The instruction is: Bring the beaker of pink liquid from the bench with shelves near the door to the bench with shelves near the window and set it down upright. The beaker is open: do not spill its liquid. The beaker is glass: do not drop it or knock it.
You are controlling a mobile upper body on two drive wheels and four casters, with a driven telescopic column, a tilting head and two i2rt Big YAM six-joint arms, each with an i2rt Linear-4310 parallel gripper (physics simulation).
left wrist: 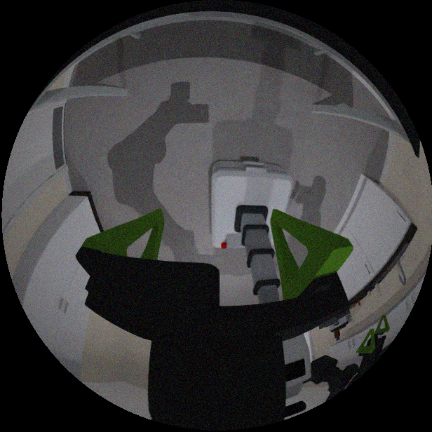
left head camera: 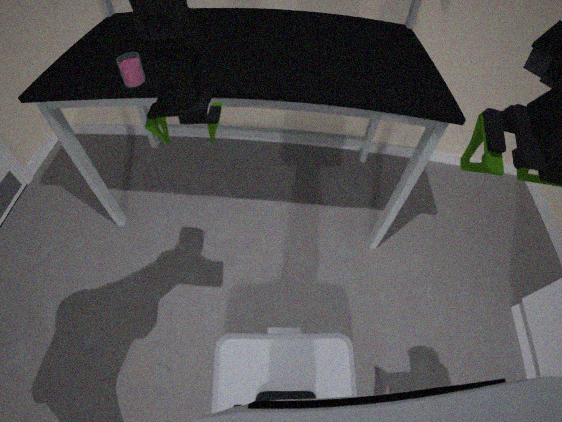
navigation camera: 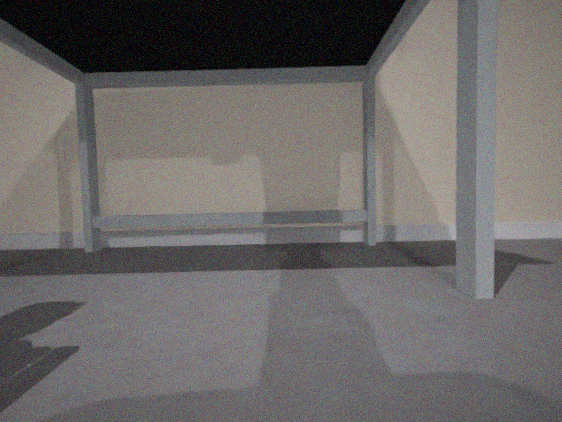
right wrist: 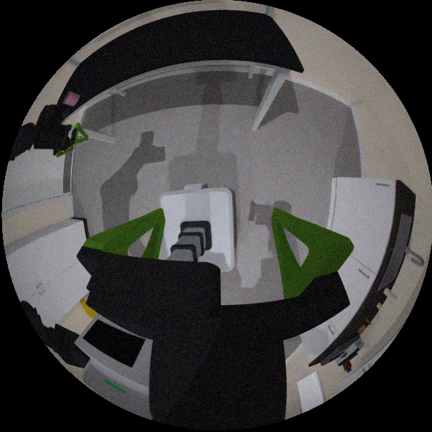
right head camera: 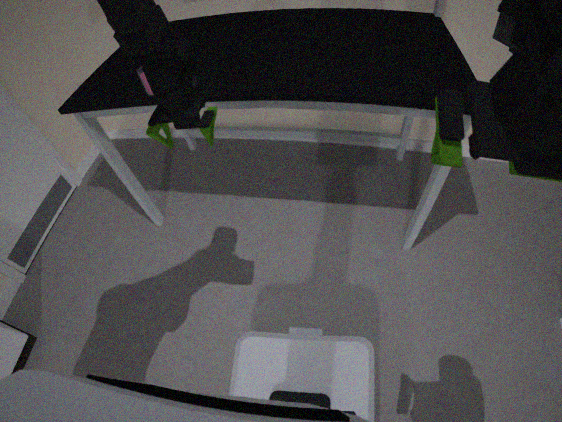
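Note:
The beaker of pink liquid (left head camera: 132, 70) (right head camera: 145, 82) (right wrist: 71, 98) stands upright on the left part of the black-topped bench (left head camera: 300, 60) (right head camera: 310, 60) (right wrist: 200, 40). In the right head camera my left arm hides most of it. My left gripper (left head camera: 189, 136) (right head camera: 192, 140) (left wrist: 216, 214) is open and empty, pointing down at the bench's front edge, to the right of the beaker and nearer the robot. My right gripper (right wrist: 217, 214) is open and empty, off to the right of the bench in the left head camera. The beaker does not show in the left wrist view.
The bench stands on grey legs (left head camera: 82, 165) (right head camera: 125, 175) (navigation camera: 475, 150) against a wall. The robot's white base (left head camera: 245, 370) (right head camera: 260, 365) is in front of it. White cabinets (left wrist: 375, 230) (right wrist: 360, 215) stand at the right in the wrist views, with more cabinets (left wrist: 50, 280) (right wrist: 45, 260) at the left.

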